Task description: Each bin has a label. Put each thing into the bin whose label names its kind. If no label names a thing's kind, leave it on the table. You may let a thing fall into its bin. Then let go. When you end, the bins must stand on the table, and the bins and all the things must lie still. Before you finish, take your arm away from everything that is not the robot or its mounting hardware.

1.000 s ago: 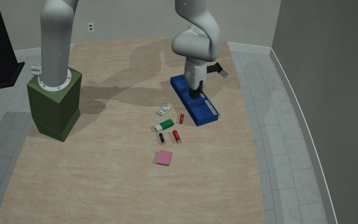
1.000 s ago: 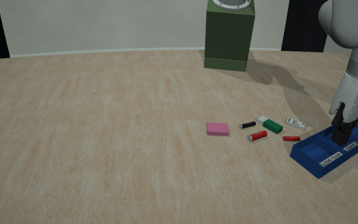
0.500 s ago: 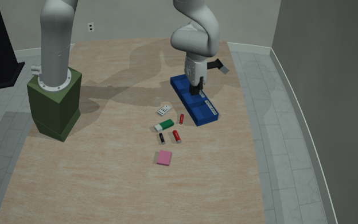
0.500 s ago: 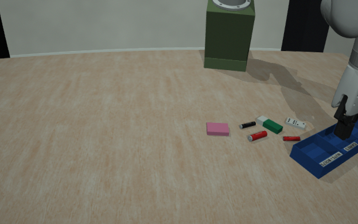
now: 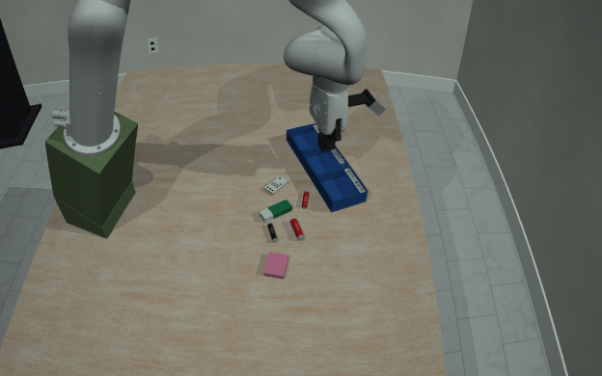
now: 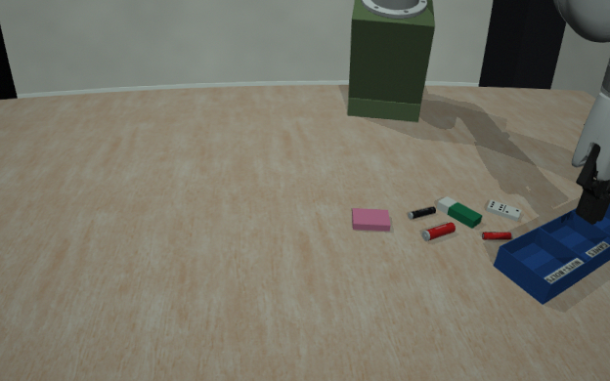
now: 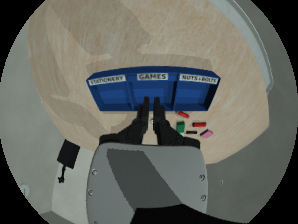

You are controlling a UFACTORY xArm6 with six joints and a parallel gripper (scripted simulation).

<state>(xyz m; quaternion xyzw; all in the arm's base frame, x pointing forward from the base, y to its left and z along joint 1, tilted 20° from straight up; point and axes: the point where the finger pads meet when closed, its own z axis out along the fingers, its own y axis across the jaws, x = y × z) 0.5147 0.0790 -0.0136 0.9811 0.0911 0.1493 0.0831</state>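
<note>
The white domino lies 12 cm behind my hand, 8 cm below it and 4 cm to the right of it. From my hand the other things lie so: blue bin 7 cm below; green-and-white eraser 13 cm behind, 12 cm to the right, 7 cm below; thin red battery 9 cm to the right, 8 cm below, 6 cm behind.
</note>
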